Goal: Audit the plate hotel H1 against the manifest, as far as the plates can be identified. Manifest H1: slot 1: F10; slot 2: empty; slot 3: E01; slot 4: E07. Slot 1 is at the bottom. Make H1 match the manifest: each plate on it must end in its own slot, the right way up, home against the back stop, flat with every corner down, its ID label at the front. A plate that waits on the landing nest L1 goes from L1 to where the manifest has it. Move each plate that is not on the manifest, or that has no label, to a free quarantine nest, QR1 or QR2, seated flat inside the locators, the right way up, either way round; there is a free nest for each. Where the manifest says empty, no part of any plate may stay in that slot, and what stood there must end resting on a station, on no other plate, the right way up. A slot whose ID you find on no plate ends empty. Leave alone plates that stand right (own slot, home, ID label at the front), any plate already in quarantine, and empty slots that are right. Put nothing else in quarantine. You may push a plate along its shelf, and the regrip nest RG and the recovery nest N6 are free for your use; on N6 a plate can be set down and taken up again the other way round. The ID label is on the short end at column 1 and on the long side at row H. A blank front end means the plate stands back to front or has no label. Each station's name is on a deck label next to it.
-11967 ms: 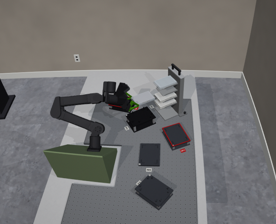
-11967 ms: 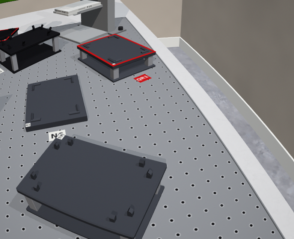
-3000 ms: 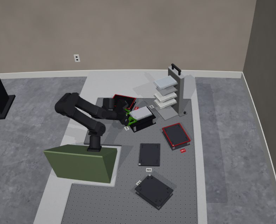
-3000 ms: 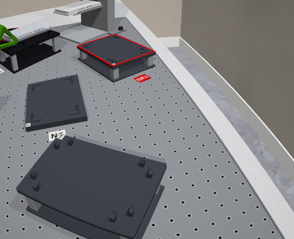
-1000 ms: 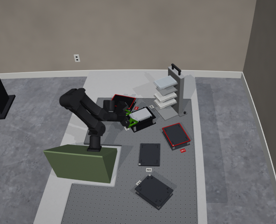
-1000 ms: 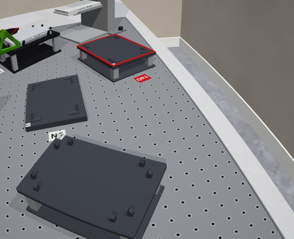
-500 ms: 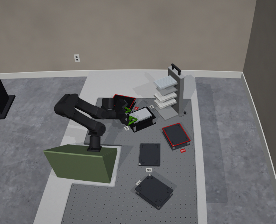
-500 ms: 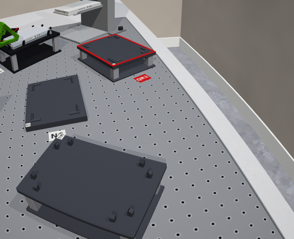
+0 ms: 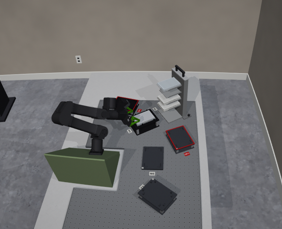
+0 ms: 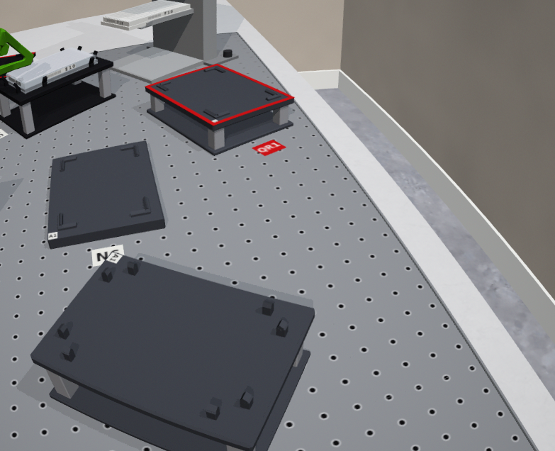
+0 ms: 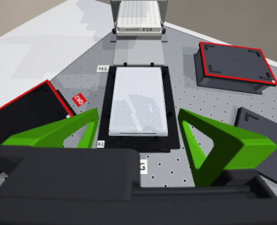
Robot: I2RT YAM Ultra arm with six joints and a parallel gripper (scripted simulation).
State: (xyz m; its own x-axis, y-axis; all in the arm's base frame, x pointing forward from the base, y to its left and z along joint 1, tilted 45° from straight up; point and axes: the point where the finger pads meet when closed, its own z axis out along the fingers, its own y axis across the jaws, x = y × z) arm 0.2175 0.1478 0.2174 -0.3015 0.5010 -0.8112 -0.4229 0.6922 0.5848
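My hand is 50 mm short of the clear well plate, 40 mm above it and 20 mm to the right of it. From my hand the other things lie so: H1 deck label (170 mm to the left, 130 mm ahead, 110 mm below); then black regrip nest RG (60 mm below, 50 mm ahead, 20 mm to the left); then red-rimmed nest QR2 (200 mm to the left, 80 mm below, 80 mm behind).
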